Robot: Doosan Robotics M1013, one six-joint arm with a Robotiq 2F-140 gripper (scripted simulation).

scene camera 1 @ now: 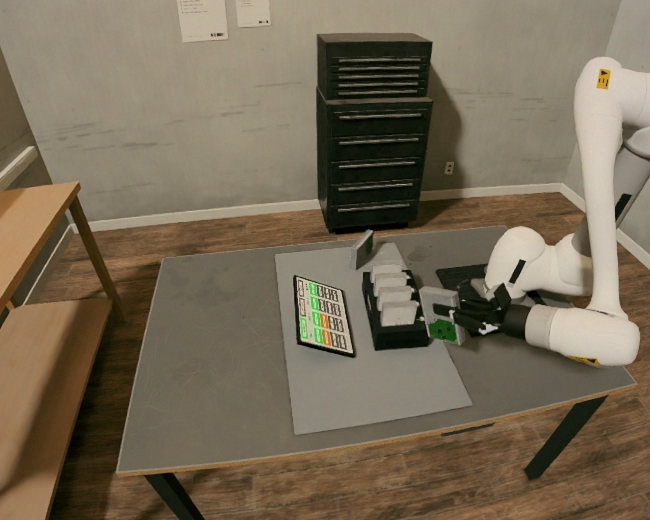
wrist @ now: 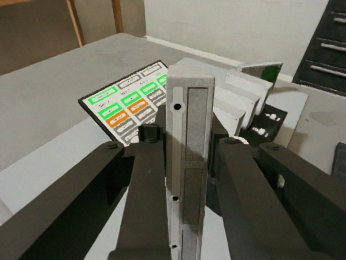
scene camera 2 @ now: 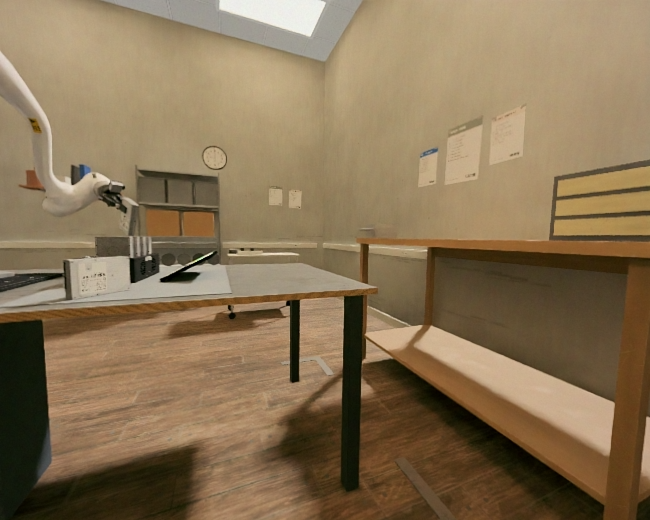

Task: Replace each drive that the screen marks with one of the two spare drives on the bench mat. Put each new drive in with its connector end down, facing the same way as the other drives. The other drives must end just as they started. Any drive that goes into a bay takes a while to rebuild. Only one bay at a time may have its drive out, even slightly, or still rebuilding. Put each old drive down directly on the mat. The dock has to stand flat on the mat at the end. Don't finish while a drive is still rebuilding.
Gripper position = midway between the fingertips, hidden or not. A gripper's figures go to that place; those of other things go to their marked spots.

Labels:
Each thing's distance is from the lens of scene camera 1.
my gripper [scene camera 1: 437, 304]: 107 cm
drive [scene camera 1: 440, 327]: 109 cm
drive [scene camera 1: 399, 312]: 122 cm
mat [scene camera 1: 328, 391]: 119 cm

